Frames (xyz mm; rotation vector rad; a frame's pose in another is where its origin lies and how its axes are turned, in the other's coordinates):
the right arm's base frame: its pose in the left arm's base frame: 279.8 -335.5 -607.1 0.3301 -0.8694 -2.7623
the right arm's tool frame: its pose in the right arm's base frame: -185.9 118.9 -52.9 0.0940 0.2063 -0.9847
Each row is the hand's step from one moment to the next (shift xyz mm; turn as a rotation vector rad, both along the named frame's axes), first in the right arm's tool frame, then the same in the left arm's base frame.
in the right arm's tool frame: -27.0 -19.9 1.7 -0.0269 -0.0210 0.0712
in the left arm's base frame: 28.7 4.2 17.0 0.0001 0.0481 0.0626
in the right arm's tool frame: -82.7 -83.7 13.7 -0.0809 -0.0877 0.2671
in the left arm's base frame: 100.4 33.5 53.3 -0.0046 0.1943 0.2187
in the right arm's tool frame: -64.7 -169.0 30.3 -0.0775 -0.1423 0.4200
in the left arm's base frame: 143.5 108.9 35.0 -0.0324 0.3277 0.3069
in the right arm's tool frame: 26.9 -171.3 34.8 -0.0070 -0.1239 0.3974
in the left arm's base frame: 91.2 148.7 -29.0 -0.0759 0.3285 0.2443
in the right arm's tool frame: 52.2 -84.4 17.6 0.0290 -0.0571 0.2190
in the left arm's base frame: 22.6 88.7 -42.3 -0.0684 0.1861 0.1129
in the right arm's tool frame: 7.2 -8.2 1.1 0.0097 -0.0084 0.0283
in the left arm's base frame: 1.2 9.1 -6.1 -0.0115 0.0271 0.0101
